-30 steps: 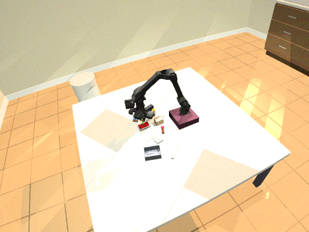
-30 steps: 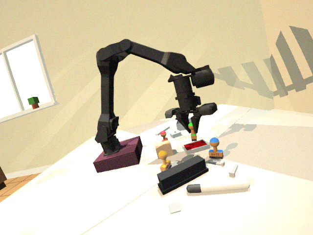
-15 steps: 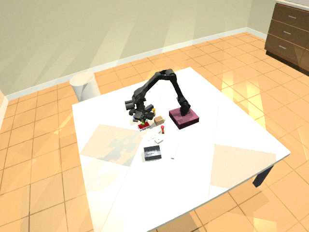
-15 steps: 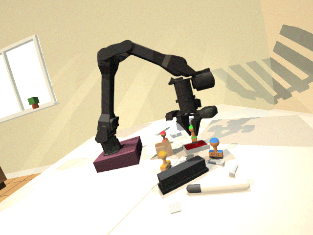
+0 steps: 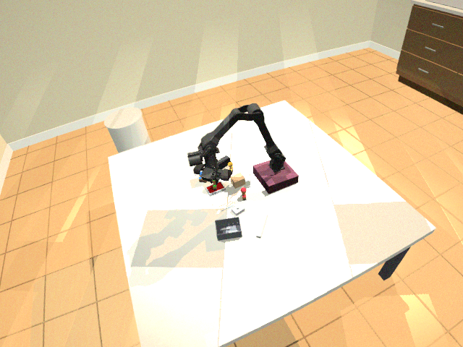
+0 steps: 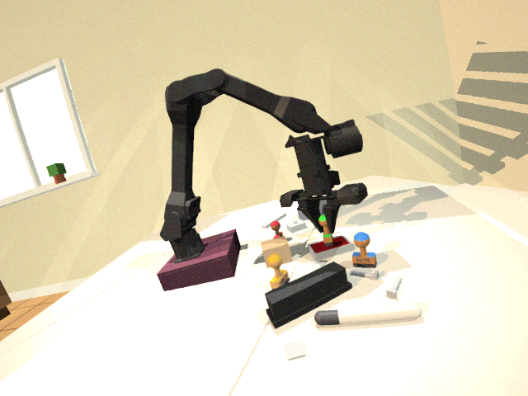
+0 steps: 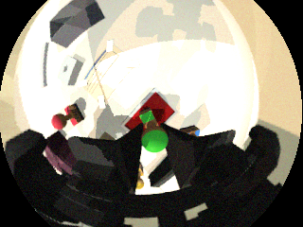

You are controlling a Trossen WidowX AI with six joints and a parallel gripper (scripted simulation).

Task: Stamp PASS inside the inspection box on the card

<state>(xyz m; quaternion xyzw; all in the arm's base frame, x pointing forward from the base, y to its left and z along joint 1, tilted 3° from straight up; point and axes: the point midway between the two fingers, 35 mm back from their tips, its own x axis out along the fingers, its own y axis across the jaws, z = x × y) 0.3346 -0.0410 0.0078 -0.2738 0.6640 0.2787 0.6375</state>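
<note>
My gripper tip is now 4 cm above the red ink pad. Round my gripper tip: blue-knobbed date stamp: 4 cm ahead, 9 cm to the right, 2 cm below; then green-knobbed stamp: right at my gripper tip; then tan box: 12 cm behind, 1 cm to the left, 2 cm below.
</note>
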